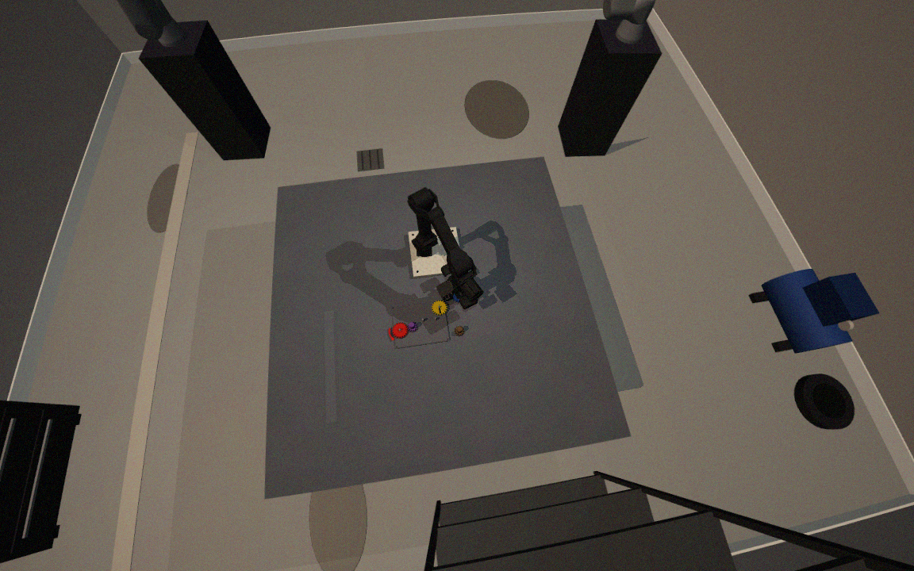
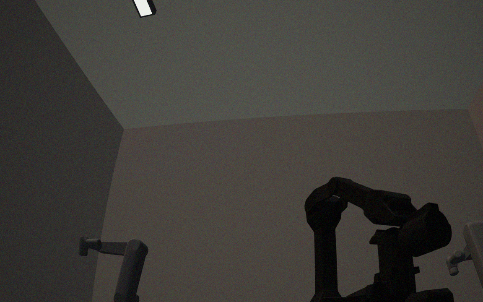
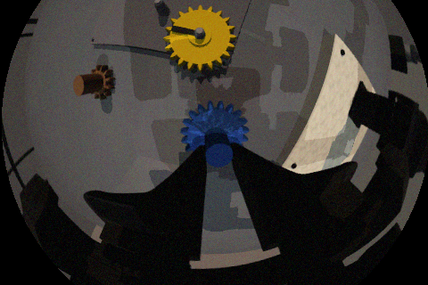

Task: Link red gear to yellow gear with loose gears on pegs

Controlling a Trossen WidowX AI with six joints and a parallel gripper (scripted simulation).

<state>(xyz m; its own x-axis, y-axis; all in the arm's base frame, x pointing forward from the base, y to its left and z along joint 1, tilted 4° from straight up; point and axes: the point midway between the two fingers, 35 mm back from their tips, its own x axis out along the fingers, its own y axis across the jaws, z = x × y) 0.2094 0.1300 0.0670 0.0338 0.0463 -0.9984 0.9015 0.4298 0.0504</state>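
My gripper tip is 120 mm short of the purple gear, 190 mm to the left of it and 20 mm above it. Round my gripper tip: brown gear (150 mm ahead, 30 mm below); blue gear (10 mm below); yellow gear (50 mm ahead, 80 mm to the right, 30 mm below).
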